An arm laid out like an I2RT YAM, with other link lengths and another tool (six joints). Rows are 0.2 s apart.
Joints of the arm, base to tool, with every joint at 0 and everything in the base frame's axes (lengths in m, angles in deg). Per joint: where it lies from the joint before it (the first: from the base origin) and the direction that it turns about. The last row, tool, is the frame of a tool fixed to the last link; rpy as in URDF.
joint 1: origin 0 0 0.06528 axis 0 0 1
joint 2: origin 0.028 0.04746 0.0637 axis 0 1 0
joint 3: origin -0.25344 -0.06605 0 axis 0 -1 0
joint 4: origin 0.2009 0.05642 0.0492 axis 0 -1 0
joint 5: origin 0.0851 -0.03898 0.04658 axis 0 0 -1
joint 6: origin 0.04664 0 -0.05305 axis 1 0 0
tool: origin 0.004 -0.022 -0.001 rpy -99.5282 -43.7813 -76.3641
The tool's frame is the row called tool.
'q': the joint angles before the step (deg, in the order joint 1, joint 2, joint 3, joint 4, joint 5, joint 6). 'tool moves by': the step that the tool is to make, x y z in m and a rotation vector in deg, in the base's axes. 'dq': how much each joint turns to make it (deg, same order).
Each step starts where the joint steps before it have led.
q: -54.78 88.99 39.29 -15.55 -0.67 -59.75
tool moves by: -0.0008 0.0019 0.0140 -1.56 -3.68 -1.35
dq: 0.00 -3.66 0.01 -0.22 -1.29 2.14
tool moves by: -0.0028 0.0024 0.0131 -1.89 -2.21 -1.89
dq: 0.00 -3.50 0.08 -0.70 0.31 2.00
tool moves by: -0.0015 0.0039 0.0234 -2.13 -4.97 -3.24
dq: 0.50 -5.16 1.41 -1.80 -0.29 4.67
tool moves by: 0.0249 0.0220 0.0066 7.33 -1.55 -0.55
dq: 8.35 0.53 4.66 -8.41 0.03 10.67
